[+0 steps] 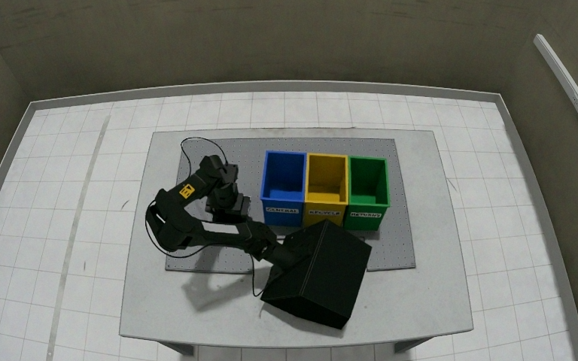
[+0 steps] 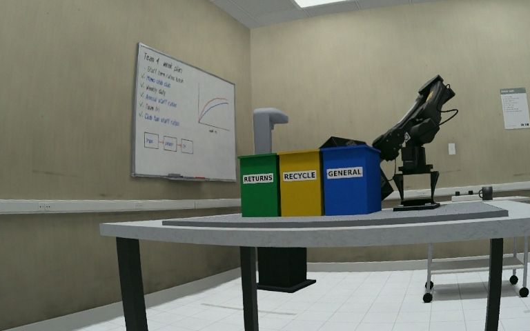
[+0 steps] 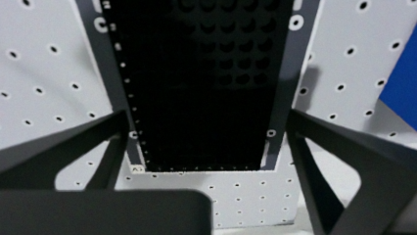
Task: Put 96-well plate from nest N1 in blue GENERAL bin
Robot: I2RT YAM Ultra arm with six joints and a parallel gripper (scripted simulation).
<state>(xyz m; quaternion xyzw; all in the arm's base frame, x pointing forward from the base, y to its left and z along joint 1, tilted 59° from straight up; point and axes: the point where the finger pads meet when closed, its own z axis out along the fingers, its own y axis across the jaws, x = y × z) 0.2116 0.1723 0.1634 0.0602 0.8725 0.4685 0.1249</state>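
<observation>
Right now the black 96-well plate is 10 mm ahead of my hand and 20 mm below it. From my hand the other things lie so: yellow recycle bin (90 mm ahead, 300 mm to the right, 50 mm above); plate nest N1 (10 mm ahead, 30 mm below); blue general bin (90 mm ahead, 170 mm to the right, 50 mm above).
</observation>
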